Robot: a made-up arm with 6 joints. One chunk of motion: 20 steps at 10 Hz.
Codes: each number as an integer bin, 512 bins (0 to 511) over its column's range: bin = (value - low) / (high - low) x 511, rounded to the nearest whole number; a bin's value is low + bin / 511 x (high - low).
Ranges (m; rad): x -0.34..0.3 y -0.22..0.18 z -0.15..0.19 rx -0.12..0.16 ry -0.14..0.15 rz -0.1..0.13
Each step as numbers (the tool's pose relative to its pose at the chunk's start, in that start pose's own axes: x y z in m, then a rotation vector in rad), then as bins.
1 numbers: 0.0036 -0.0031 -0.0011 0.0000 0.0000 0.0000
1 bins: 274 277 224 219 247 222
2 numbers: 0.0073 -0.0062 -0.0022 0.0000 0.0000 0.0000
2 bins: 277 273 222 219 247 222
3 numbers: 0.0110 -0.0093 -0.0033 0.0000 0.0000 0.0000
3 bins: 280 269 220 219 247 222
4 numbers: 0.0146 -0.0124 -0.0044 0.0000 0.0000 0.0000
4 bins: 283 265 219 219 247 222
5 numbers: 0.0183 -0.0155 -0.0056 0.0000 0.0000 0.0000
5 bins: 286 261 217 219 247 222
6 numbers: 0.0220 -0.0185 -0.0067 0.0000 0.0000 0.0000
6 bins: 289 257 215 219 247 222
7 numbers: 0.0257 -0.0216 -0.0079 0.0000 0.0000 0.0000
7 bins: 292 253 214 219 247 222
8 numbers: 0.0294 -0.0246 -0.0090 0.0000 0.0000 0.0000
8 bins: 295 250 212 219 247 222
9 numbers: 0.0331 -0.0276 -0.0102 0.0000 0.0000 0.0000
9 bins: 298 246 210 219 247 222
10 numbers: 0.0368 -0.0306 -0.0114 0.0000 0.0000 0.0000
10 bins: 301 242 208 219 247 222
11 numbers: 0.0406 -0.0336 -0.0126 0.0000 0.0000 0.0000
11 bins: 304 238 207 219 247 222
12 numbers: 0.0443 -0.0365 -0.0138 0.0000 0.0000 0.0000
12 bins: 307 234 205 219 247 222
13 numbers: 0.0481 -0.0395 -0.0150 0.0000 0.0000 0.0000
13 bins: 310 231 203 219 247 222
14 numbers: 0.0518 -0.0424 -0.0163 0.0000 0.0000 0.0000
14 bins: 313 227 201 219 247 222
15 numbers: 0.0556 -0.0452 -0.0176 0.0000 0.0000 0.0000
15 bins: 316 223 199 219 247 222
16 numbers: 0.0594 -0.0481 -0.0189 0.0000 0.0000 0.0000
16 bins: 319 220 197 219 247 222
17 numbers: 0.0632 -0.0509 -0.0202 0.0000 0.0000 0.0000
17 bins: 322 216 195 219 247 222
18 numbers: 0.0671 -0.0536 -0.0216 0.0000 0.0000 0.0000
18 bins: 325 213 193 219 247 222
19 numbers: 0.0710 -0.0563 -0.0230 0.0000 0.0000 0.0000
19 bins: 328 209 191 219 247 222
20 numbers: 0.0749 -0.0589 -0.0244 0.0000 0.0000 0.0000
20 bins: 331 206 189 219 247 222
